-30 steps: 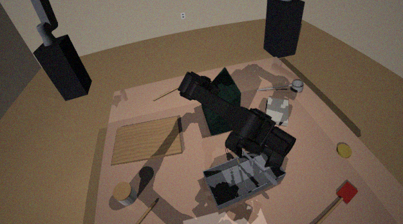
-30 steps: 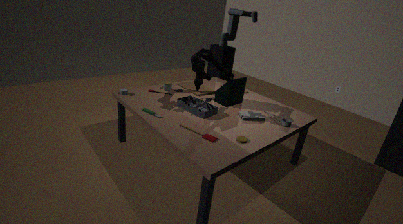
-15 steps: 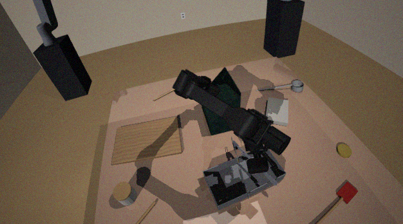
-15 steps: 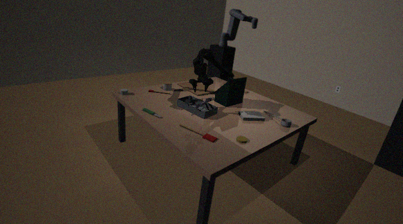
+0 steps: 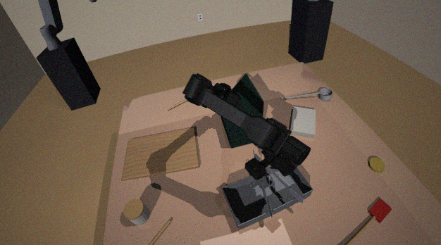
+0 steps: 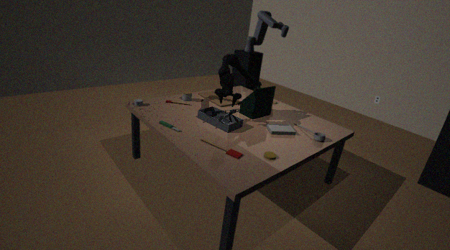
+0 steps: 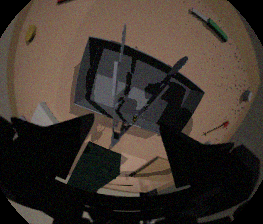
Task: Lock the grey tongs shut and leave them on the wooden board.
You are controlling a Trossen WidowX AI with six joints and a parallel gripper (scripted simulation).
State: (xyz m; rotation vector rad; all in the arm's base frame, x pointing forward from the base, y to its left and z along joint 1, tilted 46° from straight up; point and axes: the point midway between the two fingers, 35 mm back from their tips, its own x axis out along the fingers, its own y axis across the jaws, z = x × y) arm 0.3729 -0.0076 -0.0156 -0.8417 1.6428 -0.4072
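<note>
Right now the roasting tin is 30 mm ahead of my gripper tip, 20 mm to the right of it and 110 mm below it. From my gripper tip the other things lie so: red spatula 280 mm ahead, 290 mm to the left, 130 mm below; tan-topped cylinder 40 mm behind, 520 mm to the right, 100 mm below; white block 260 mm behind, 320 mm to the left, 120 mm below.
</note>
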